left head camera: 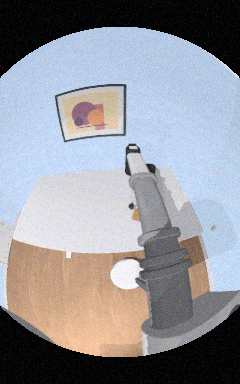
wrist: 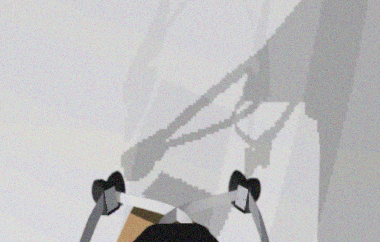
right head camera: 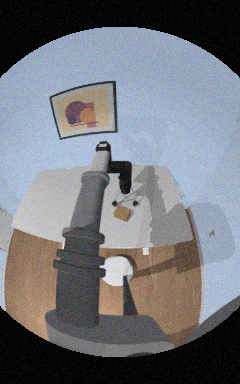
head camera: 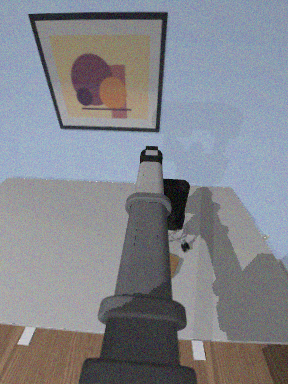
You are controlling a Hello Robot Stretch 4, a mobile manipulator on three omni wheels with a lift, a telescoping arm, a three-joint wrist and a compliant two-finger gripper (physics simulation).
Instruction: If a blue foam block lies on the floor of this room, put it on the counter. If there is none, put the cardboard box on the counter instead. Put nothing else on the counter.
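The small tan cardboard box [head camera: 174, 264] [left head camera: 135, 215] [right head camera: 122, 213] [wrist: 131, 230] rests on the pale counter [head camera: 65, 250] [left head camera: 75, 210] [right head camera: 55, 200] [wrist: 50, 75]. The arm partly hides it in the head and left head views, and the black gripper body partly hides it in the wrist view. My gripper [right head camera: 125, 203] [wrist: 177, 185] is open, its fingers apart with nothing between them. In the right head view its fingertips show just beyond the box, on the wall side. Their exact height over the counter is hard to tell. No blue foam block shows in these views.
A framed picture [head camera: 95, 80] [left head camera: 90, 112] [right head camera: 84, 110] hangs on the blue wall behind the counter. White strips [head camera: 26, 336] [head camera: 199, 350] show on the wood below the counter's front edge. A white round object [left head camera: 125, 273] [right head camera: 117, 270] is below, near the arm. Shadows cross the counter's right side.
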